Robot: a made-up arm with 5 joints.
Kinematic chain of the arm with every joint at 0, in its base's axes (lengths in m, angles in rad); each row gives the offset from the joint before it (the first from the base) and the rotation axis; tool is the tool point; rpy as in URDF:
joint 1: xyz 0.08 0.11 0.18 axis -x
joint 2: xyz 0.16 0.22 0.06 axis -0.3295 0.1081 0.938
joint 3: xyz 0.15 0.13 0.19 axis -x
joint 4: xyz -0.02 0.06 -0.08 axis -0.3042 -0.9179 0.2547
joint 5: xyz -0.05 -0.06 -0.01 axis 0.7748 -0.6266 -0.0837
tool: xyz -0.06 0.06 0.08 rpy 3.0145 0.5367 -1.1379
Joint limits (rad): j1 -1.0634..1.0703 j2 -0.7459..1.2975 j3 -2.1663..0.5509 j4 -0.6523..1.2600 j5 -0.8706..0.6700
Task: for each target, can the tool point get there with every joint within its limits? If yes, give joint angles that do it. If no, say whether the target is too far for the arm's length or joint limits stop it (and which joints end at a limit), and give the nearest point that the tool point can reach.
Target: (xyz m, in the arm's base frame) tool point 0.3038 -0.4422 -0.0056
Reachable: no: joint limits stop it (at a limit: joint 1, joint 2, joint 3, joint 4) | nearest point 0.3157 -0.1096 0.4837 | short by 0.592 m
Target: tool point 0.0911 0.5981 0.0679
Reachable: yes | joints 0.6924 1.1042 -0.6064 -0.3755 -0.4242
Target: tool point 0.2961 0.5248 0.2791
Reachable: yes | joints 0.3864 -0.5167 -0.1585 0.1968 0.4001
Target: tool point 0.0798 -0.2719 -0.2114
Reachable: no: joint limits stop it (at a limit: joint 1, joint 2, joint 4, joint 5) | nearest point 0.1082 0.2909 -0.0995 | short by 0.575 m
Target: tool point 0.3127 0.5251 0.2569
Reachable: yes | joints 0.2836 -0.4408 -0.1254 0.7550 -0.1017
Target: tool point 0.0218 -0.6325 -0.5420
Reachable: no: too far | nearest point 0.0917 0.2939 -0.1053 | short by 1.027 m
